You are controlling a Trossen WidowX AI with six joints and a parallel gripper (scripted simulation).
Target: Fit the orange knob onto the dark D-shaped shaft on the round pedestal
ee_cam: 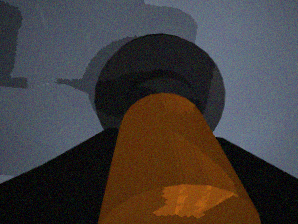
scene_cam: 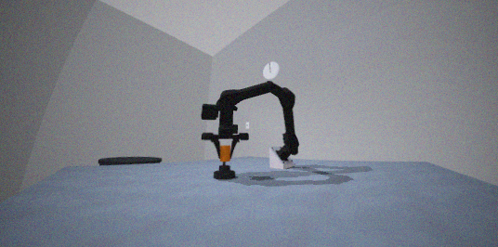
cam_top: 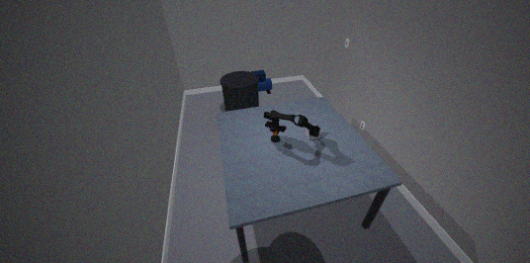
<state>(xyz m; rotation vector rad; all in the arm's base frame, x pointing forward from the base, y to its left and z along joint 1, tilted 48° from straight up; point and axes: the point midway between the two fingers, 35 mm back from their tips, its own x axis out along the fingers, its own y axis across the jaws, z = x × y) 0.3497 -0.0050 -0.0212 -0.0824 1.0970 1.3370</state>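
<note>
Right now my gripper tip is 20 mm below the orange knob. From my gripper tip the other things lie so: dark round pedestal: 40 mm below.
</note>
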